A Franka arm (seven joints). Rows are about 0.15 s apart.
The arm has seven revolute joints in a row. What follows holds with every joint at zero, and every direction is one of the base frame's.
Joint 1 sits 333 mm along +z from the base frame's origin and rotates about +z.
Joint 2 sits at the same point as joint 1 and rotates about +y.
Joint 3 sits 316 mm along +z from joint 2 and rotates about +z.
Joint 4 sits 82.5 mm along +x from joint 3 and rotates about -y.
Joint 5 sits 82.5 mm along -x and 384 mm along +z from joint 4 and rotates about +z.
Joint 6 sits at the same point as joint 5 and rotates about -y.
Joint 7 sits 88 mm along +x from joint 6 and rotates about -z.
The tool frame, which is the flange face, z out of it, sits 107 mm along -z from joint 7; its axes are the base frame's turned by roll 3.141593, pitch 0 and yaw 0 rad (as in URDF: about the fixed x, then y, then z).
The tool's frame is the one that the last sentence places.
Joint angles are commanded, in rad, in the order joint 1, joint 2, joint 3, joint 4, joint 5, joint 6, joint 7. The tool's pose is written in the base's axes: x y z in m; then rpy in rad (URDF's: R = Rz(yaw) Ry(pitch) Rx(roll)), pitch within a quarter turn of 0, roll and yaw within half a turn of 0. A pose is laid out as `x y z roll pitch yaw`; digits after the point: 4 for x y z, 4 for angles.
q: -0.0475, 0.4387, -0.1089, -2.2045, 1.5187, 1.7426, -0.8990
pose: 0.5180 0.0083 0.1889 -1.7953 0.1576 -0.2200
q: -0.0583, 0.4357, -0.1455, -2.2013, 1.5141, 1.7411, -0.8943
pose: 0.5190 -0.0167 0.1909 -1.8110 0.1534 -0.2625
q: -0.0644, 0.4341, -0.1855, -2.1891, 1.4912, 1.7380, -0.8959
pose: 0.5206 -0.0413 0.1947 -1.8353 0.1357 -0.2858
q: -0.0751, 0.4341, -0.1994, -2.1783, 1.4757, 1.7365, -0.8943
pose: 0.5223 -0.0547 0.1975 -1.8473 0.1262 -0.2961
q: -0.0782, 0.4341, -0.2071, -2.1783, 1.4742, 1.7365, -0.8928
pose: 0.5216 -0.0604 0.1975 -1.8513 0.1270 -0.3059
